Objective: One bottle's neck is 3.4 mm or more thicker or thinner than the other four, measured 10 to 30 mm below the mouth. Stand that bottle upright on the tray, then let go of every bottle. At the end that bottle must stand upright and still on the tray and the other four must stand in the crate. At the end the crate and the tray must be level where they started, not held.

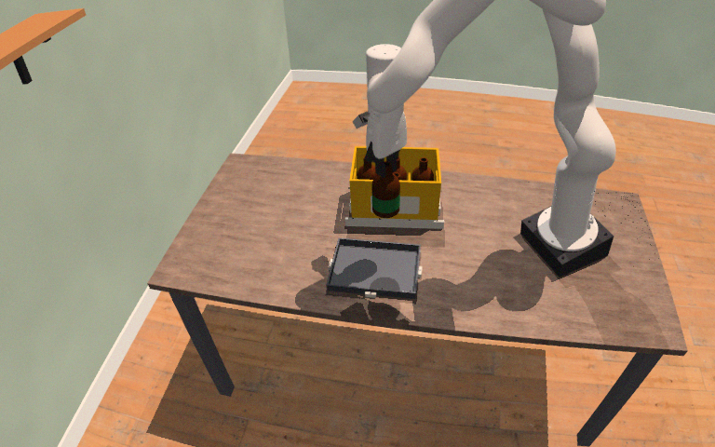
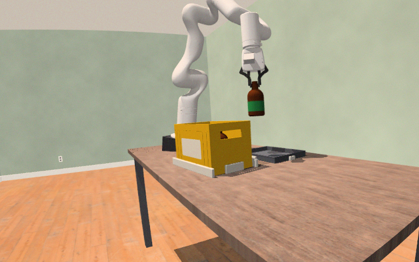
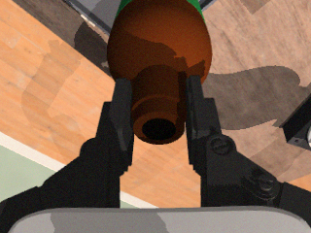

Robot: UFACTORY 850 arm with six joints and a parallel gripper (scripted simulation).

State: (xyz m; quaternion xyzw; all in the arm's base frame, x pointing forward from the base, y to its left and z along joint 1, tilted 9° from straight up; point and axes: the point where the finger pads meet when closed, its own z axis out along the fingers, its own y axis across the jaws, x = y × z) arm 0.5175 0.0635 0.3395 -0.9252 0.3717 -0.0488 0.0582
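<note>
Now: the dark tray 30 mm ahead of my hand, 50 mm to the left of it and 320 mm below it. From my hand the other things lie so: yellow crate 20 mm behind, 240 mm to the right, 250 mm below.
</note>
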